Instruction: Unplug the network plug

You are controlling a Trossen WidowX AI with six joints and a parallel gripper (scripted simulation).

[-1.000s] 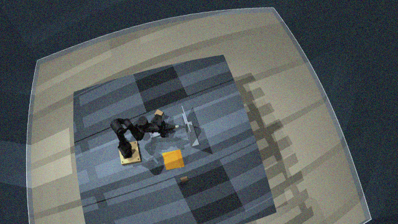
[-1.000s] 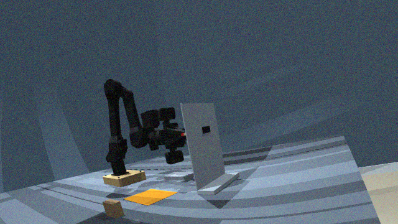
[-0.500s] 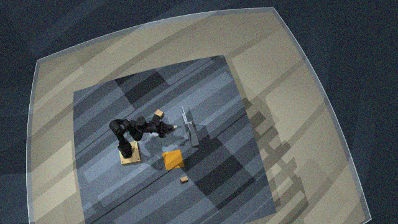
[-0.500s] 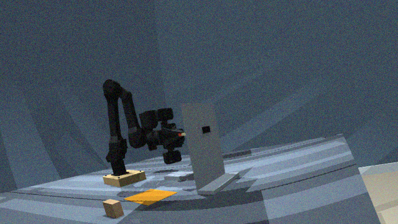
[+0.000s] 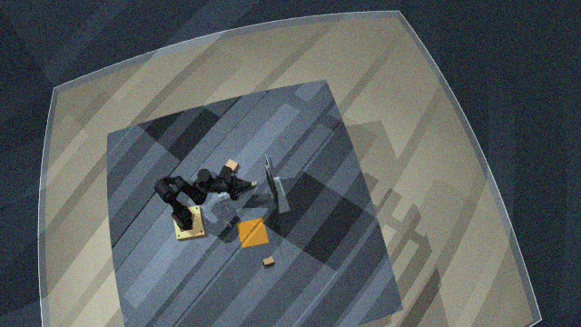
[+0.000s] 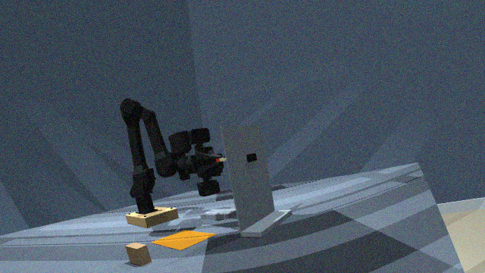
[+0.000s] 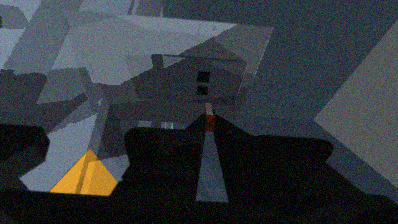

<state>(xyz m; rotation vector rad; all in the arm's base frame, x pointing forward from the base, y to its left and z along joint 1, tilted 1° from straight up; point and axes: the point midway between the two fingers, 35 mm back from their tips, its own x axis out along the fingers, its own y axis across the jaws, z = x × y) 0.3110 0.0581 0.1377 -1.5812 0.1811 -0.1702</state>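
Now: the grey panel 9 cm ahead of my gripper tip and 7 cm below it.
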